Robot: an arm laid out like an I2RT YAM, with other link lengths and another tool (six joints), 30 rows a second.
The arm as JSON. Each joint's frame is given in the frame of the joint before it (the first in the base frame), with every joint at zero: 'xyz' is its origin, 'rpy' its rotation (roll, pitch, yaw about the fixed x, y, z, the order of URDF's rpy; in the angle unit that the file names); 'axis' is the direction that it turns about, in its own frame. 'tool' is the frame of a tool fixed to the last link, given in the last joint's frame.
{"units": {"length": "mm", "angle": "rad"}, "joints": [
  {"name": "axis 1", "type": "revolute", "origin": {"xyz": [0.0, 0.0, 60.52], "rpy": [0.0, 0.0, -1.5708]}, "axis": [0.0, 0.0, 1.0]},
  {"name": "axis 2", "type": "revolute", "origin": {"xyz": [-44.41, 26.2, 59.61], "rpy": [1.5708, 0.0, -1.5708]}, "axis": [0.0, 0.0, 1.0]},
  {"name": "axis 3", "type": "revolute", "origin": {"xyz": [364.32, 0.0, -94.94], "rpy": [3.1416, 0.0, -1.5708]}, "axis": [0.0, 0.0, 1.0]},
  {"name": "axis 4", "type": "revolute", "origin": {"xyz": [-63.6, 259.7, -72.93], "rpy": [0.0, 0.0, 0.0]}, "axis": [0.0, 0.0, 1.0]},
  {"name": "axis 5", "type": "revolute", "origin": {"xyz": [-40.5, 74.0, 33.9], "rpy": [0.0, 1.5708, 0.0]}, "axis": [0.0, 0.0, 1.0]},
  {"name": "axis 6", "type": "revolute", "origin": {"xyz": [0.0, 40.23, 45.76], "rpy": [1.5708, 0.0, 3.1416]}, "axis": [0.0, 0.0, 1.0]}
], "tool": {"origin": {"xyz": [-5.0, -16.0, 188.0], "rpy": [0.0, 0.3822, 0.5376]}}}
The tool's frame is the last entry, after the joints.
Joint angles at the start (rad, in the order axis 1, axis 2, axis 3, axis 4, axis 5, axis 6):
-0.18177 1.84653 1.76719 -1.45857 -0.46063 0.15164
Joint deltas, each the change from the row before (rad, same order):
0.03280 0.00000 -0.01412 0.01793 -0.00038 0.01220
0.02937 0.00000 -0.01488 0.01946 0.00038 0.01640
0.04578 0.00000 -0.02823 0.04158 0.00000 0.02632
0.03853 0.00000 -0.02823 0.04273 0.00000 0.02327
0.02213 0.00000 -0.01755 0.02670 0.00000 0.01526
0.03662 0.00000 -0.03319 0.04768 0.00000 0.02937
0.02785 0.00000 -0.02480 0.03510 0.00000 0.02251
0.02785 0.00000 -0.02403 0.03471 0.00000 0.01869
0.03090 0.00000 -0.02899 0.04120 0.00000 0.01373
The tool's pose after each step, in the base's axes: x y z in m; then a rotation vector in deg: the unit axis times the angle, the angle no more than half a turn. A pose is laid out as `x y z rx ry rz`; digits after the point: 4 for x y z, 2 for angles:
0.4205 0.0300 0.2330 65.84 -160.19 -21.20
0.4213 0.0418 0.2290 66.91 -159.49 -21.24
0.4235 0.0603 0.2217 68.68 -158.70 -21.16
0.4256 0.0761 0.2144 70.18 -158.19 -21.03
0.4267 0.0852 0.2099 70.91 -157.97 -21.00
0.4277 0.1004 0.2013 71.78 -157.62 -21.09
0.4277 0.1121 0.1949 72.41 -157.33 -21.20
0.4273 0.1239 0.1888 73.35 -156.98 -21.24
0.4263 0.1372 0.1815 74.98 -156.47 -21.13

